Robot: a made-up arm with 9 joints.
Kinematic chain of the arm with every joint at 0, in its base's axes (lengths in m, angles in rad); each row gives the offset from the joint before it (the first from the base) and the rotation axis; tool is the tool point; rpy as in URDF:
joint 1: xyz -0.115 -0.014 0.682 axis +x
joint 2: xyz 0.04 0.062 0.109 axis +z
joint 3: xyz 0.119 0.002 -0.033 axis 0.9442 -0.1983 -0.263
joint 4: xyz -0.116 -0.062 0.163 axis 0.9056 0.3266 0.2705
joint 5: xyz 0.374 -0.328 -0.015 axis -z
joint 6: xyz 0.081 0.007 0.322 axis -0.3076 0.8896 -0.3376
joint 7: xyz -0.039 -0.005 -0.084 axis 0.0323 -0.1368 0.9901
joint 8: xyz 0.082 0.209 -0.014 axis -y
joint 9: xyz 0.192 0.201 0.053 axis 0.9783 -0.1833 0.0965
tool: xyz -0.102 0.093 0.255 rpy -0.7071 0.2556 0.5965
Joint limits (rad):
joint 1: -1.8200..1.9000
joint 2: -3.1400..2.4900
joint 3: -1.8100..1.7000
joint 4: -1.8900..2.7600
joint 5: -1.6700..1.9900
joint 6: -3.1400..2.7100
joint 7: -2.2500..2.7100
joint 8: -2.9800..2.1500
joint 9: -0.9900..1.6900
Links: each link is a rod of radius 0.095 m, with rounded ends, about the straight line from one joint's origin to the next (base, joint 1, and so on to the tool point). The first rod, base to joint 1, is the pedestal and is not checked.
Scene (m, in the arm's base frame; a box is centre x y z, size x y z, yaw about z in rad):
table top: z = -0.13
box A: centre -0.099 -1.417 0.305 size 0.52 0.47 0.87 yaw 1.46
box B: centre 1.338 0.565 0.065 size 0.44 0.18 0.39 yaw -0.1
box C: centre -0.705 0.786 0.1 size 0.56 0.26 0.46 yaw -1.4
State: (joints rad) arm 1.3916 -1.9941 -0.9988 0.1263 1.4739 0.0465 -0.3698 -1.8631 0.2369
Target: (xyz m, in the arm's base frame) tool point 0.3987 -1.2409 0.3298
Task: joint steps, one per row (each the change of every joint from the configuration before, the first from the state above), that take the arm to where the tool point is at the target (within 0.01 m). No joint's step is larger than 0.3 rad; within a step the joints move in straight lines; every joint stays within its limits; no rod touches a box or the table.
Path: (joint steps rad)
1: -0.2510 -0.0597 0.1156 -0.1541 -0.2297 0.2343 -0.1386 -0.1825 -0.0833
2: -0.2509 -0.0597 0.1156 -0.1541 -0.2297 0.2343 -0.1387 -0.1825 -0.0834
3: -0.2510 -0.0598 0.1156 -0.1541 -0.2297 0.2343 -0.1386 -0.1825 -0.0833
4: -0.2509 -0.0597 0.1157 -0.1541 -0.2297 0.2343 -0.1386 -0.1825 -0.0833
5: 0.2520 0.2328 -0.2123 -0.1126 -0.0118 -0.2195 -0.0934 0.0404 0.1612
6: 0.2520 0.2328 -0.2123 -0.1126 -0.0118 -0.2195 -0.0934 0.0404 0.1611
7: 0.2521 0.2328 -0.2123 -0.1126 -0.0117 -0.2195 -0.0933 0.0404 0.1612
8: 0.2520 0.2327 -0.2122 -0.1126 -0.0118 -0.2195 -0.0934 0.0404 0.1612
9: 0.2521 0.2328 -0.2123 -0.1126 -0.0118 -0.2195 -0.0933 0.0404 0.1611
10: 0.2520 0.2328 -0.2123 -0.1126 -0.0118 -0.2194 -0.0934 0.0405 0.1612
11: -0.1901 -0.1887 0.1389 0.1923 0.2683 0.0090 0.2641 0.1710 -0.1824
12: -0.1902 -0.1887 0.1389 0.1923 0.2682 0.0091 0.2640 0.1710 -0.1825
13: -0.1901 -0.1887 0.1389 0.1923 0.2682 0.0090 0.2641 0.1711 -0.1824
14: -0.1902 -0.1887 0.1389 0.1924 0.2682 0.0091 0.2640 0.1710 -0.1825

